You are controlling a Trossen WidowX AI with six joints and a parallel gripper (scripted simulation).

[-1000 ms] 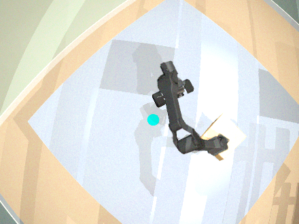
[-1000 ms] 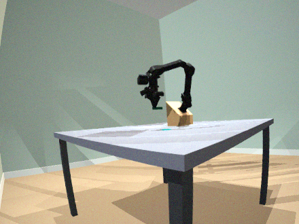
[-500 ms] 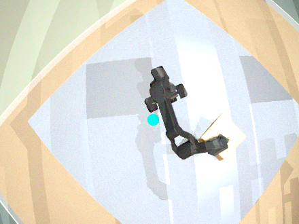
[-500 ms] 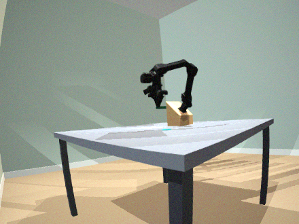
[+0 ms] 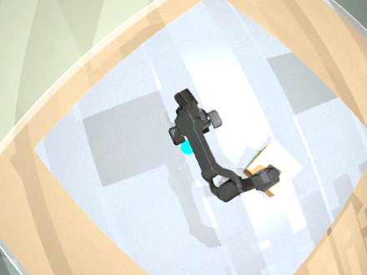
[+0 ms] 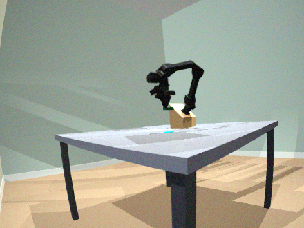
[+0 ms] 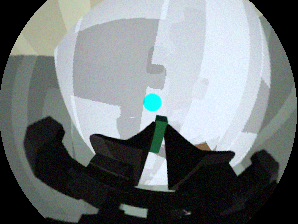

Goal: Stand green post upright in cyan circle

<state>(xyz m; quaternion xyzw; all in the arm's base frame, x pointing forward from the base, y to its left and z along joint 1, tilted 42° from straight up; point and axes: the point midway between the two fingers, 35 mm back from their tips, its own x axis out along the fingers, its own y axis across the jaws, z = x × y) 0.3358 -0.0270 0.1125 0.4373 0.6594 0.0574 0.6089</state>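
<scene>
Right now the cyan circle is 20 mm to the left of my gripper tip and 140 mm below it. From my gripper tip the other things lie so: green post 20 mm behind, 10 mm to the left.
</scene>
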